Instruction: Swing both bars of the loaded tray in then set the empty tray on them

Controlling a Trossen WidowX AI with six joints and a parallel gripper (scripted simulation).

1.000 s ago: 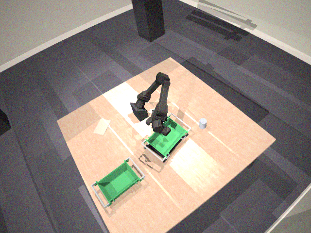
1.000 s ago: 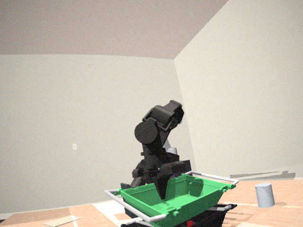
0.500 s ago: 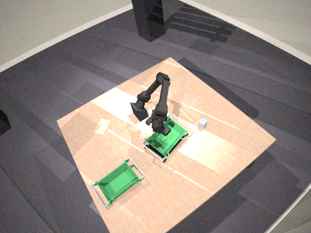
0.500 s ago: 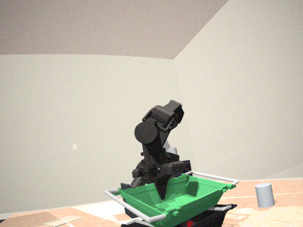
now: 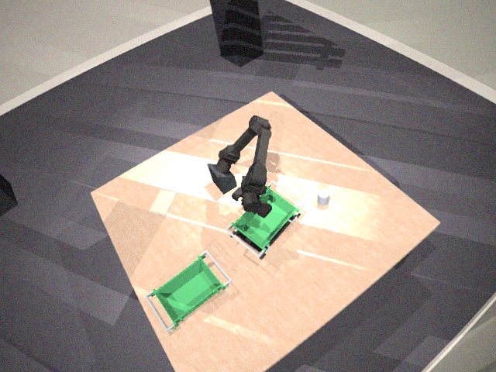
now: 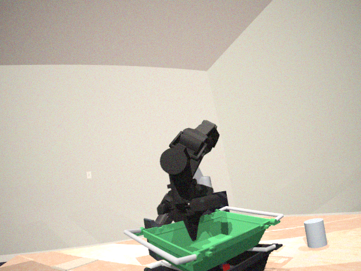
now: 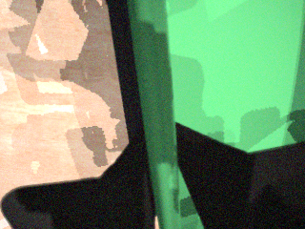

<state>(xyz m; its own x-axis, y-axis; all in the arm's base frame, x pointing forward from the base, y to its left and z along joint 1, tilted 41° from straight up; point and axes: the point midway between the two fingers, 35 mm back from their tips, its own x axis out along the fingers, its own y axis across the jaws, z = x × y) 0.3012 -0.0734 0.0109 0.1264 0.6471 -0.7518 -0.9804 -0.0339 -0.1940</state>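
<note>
Now: gripper tip 7 cm short of the green tray, 2 cm below it and 1 cm to the right of it. Also, from my gripper tip: flat pale sheet 44 cm behind, 27 cm to the right, 10 cm below.
</note>
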